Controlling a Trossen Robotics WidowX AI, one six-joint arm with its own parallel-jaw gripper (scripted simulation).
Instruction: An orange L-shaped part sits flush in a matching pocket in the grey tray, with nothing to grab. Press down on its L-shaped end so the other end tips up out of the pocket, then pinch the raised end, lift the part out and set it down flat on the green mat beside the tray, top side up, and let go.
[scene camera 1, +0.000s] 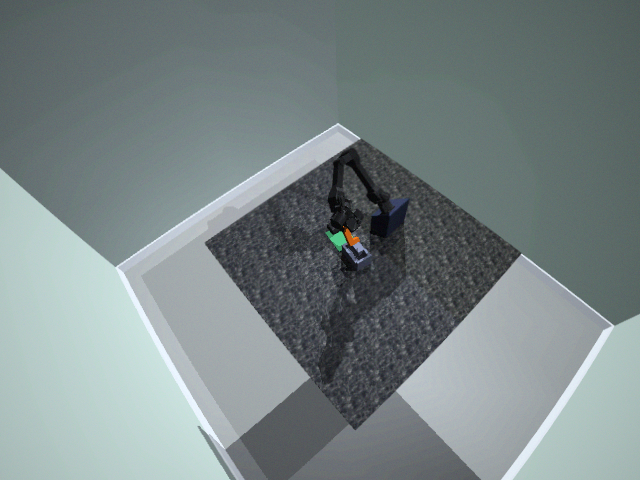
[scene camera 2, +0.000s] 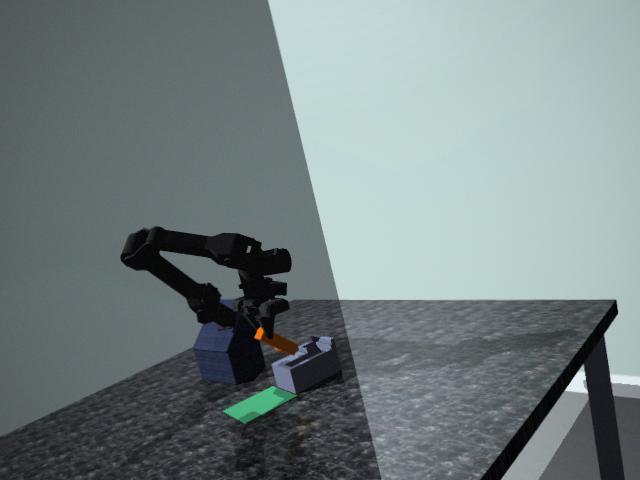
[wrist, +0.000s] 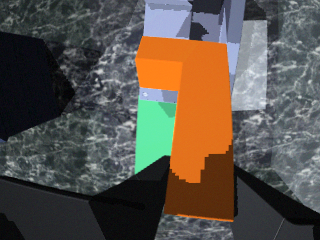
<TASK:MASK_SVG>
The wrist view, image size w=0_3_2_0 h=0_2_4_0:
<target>gripper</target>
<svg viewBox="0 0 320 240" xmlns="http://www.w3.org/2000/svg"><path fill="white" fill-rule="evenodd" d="M233 164L235 221L229 221L235 236L233 240L320 240L320 213L297 203L295 199L292 200L283 192L277 191L268 183L263 183L263 180ZM171 156L160 157L128 180L113 185L107 191L96 193L95 196L45 187L43 184L31 183L17 177L0 176L0 240L153 240L167 195Z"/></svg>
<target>orange l-shaped part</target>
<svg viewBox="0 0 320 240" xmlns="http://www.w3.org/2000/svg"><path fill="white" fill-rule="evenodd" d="M143 36L139 52L137 52L135 57L140 88L179 92L164 213L165 215L189 216L204 220L235 221L235 217L233 217L233 204L235 204L235 193L233 193L233 177L235 177L235 173L233 172L235 172L235 168L233 168L231 89L229 89L227 44L215 43L215 41Z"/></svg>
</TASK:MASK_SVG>
